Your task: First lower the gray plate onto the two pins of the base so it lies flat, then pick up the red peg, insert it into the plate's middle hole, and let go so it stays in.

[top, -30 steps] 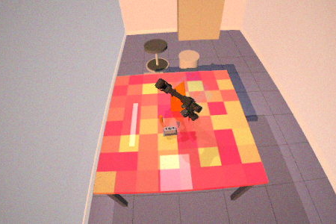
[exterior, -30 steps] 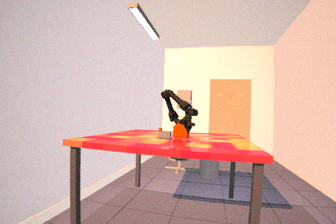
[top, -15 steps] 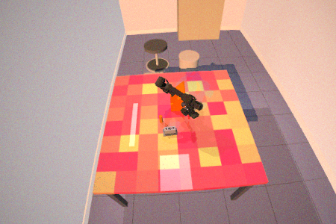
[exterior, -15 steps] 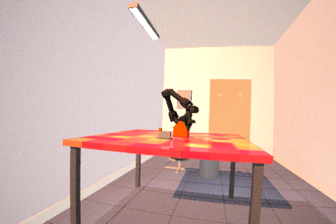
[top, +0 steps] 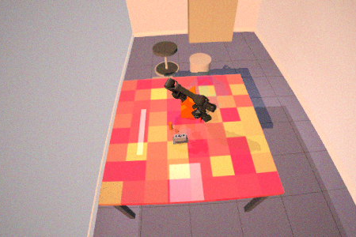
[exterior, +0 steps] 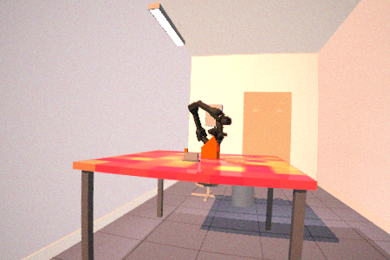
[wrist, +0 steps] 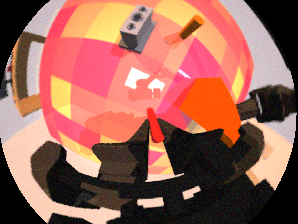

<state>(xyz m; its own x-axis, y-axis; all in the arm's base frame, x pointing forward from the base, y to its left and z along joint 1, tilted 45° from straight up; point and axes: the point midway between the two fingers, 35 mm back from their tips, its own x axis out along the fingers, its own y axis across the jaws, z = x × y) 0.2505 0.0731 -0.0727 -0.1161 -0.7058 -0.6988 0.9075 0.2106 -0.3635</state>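
My gripper tip is now 10 cm short of the gray plate, 19 cm to the left of it and 7 cm above it. Round my gripper tip: orange piece 2 cm behind, 25 cm to the right, 7 cm below; then gray base 10 cm ahead, 19 cm to the right, 10 cm below; then red peg right at my gripper tip.
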